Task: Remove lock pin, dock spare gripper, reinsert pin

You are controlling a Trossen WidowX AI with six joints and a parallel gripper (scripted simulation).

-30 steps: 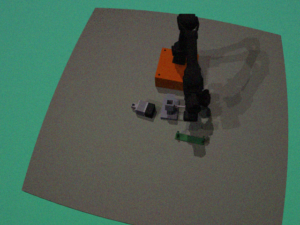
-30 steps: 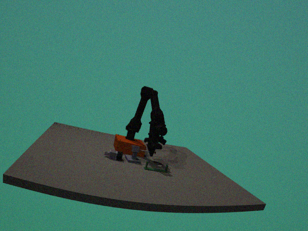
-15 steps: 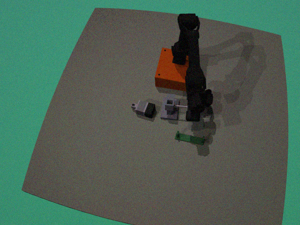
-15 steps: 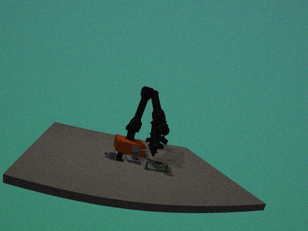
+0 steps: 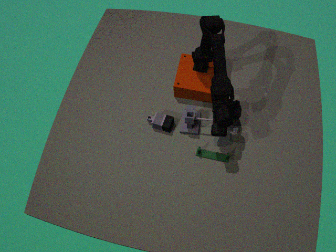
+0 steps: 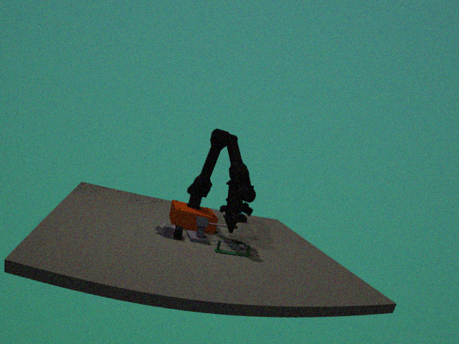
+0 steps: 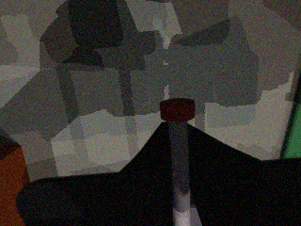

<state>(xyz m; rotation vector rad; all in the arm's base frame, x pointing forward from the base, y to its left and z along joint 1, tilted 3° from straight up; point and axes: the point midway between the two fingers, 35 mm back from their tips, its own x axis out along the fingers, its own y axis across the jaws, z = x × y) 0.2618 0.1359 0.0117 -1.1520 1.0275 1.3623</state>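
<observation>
Right now the green rack is 130 mm ahead of my gripper tip, 30 mm below it and 10 mm to the right of it. The rest, counted from my gripper tip: spare gripper 260 mm to the right, 30 mm below, 30 mm ahead; grey mount 130 mm to the right.
</observation>
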